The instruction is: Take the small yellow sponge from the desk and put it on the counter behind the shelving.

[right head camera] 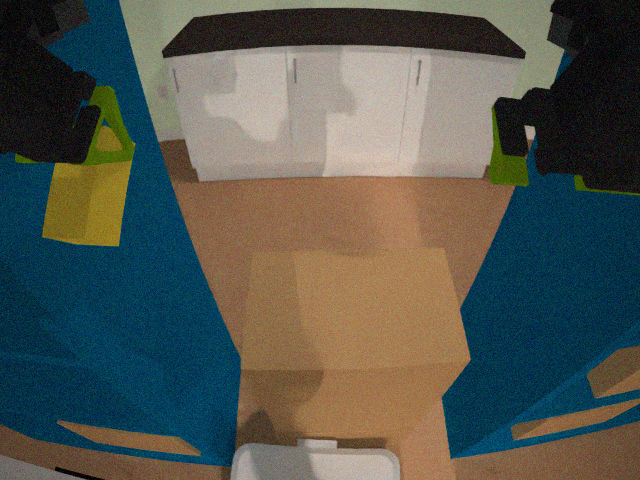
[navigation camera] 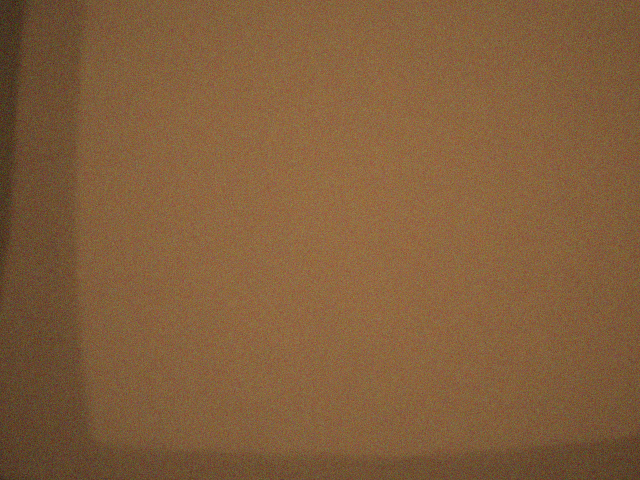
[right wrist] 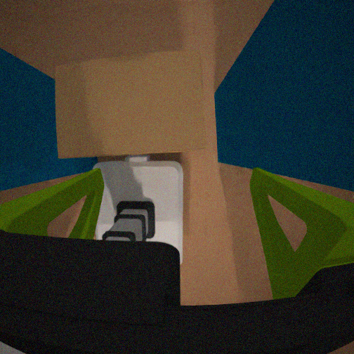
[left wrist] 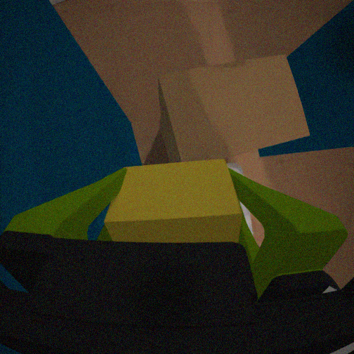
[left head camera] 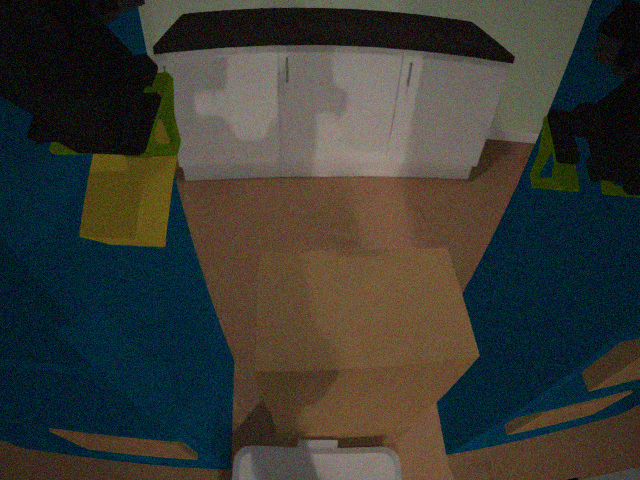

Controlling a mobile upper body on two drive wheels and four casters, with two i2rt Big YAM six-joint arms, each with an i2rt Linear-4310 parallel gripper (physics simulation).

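Frame: origin at the left arm's base, x ahead, y up, z right, level; metres.
Where they show: left gripper, between the fingertips: [right head camera: 110, 153] [left head camera: 150, 147]; right gripper, between the fingertips: [right head camera: 535, 180] [left head camera: 568, 185].
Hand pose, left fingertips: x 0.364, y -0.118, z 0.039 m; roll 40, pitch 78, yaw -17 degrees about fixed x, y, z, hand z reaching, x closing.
Observation:
Things, the pixels of their top centre, and the offset from my left fingertips. "*": a spot on its surface instead. Level surfaces: height alone.
- small yellow sponge, centre of its top: [left head camera: 113, 135] [right head camera: 67, 145] dx -0.045, dy +0.044, dz -0.006 m
- counter, height of its surface: dy -0.381 m
- large cardboard-coloured box, a spot on its surface: [right head camera: 356, 310] [left head camera: 367, 309] * dx +0.135, dy -0.481, dz +0.269 m
The small yellow sponge [left head camera: 126, 201] [right head camera: 87, 204] [left wrist: 175, 192] is held between the green fingers of my left gripper [left head camera: 116, 153] [right head camera: 77, 161] [left wrist: 175, 176], at the left in both head views. My left gripper is shut on it, and the sponge hangs below the fingertips in the head views. My right gripper [left head camera: 589, 190] [right head camera: 550, 187] [right wrist: 176, 176] is open and empty, at the right in both head views. The counter [left head camera: 330, 31] [right head camera: 341, 33] has a dark top and white cabinet doors and stands against the far wall. The desk cannot be made out.
Tall blue panels [left head camera: 129, 335] [right head camera: 537, 310] [left wrist: 55, 75] [right wrist: 290, 90] rise on both sides of the passage. A large cardboard-coloured box [left head camera: 361, 310] [right head camera: 356, 310] [left wrist: 240, 105] [right wrist: 130, 105] stands in front of my white base [left head camera: 356, 465] [right head camera: 356, 465] [right wrist: 162, 190], between me and the counter. The navigation camera shows a plain brown surface [navigation camera: 336, 232].

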